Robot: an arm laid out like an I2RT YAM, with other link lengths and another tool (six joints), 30 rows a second.
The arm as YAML. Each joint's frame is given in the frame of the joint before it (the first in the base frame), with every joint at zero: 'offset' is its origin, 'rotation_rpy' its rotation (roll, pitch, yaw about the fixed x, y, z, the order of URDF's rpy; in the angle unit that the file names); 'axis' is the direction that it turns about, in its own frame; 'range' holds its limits. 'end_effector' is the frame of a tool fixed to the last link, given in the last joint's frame.
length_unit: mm
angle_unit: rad
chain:
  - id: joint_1
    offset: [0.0, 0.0, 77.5]
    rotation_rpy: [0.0, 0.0, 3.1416]
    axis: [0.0, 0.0, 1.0]
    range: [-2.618, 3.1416]
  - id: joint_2
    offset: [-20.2, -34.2, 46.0]
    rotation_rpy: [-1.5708, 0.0, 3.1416]
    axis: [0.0, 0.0, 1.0]
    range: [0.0, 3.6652]
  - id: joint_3
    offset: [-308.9, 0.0, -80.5]
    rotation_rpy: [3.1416, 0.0, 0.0]
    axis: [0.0, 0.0, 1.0]
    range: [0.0, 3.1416]
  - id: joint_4
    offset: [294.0, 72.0, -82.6]
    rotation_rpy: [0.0, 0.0, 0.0]
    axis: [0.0, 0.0, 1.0]
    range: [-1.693, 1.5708]
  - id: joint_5
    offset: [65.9, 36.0, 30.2]
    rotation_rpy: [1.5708, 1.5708, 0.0]
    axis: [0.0, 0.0, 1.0]
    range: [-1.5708, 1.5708]
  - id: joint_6
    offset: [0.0, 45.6, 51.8]
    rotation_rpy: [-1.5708, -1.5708, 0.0]
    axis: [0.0, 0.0, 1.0]
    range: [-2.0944, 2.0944]
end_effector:
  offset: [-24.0, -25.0, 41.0]
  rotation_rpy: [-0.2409, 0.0, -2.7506]
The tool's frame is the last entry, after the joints.
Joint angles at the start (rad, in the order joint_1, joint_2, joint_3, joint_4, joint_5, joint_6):
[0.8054 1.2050 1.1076 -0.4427 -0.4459 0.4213]
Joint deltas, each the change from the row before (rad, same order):
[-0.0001 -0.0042 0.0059 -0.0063 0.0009 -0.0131]
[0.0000 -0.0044 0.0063 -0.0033 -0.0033 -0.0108]
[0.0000 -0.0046 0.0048 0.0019 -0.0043 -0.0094]
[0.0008 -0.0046 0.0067 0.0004 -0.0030 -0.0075]
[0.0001 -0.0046 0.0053 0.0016 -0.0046 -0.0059]
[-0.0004 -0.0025 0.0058 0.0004 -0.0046 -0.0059]
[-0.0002 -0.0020 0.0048 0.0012 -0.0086 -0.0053]
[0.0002 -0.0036 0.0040 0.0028 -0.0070 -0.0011]
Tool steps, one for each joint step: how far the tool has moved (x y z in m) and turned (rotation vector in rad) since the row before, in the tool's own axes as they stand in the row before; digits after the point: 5 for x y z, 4 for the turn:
[0.00074 -0.00189 -0.00304 0.0018 0.0065 -0.0135]
[0.00086 -0.00257 -0.00321 0.0071 0.0056 -0.0130]
[0.00105 -0.00276 -0.00302 0.0102 0.0075 -0.0129]
[0.00119 -0.00319 -0.00340 0.0099 0.0078 -0.0115]
[0.00108 -0.00281 -0.00311 0.0105 0.0067 -0.0097]
[0.00121 -0.00242 -0.00242 0.0085 0.0050 -0.0087]
[0.00080 -0.00246 -0.00191 0.0111 0.0016 -0.0087]
[0.00074 -0.00251 -0.00234 0.0115 0.0032 -0.0054]

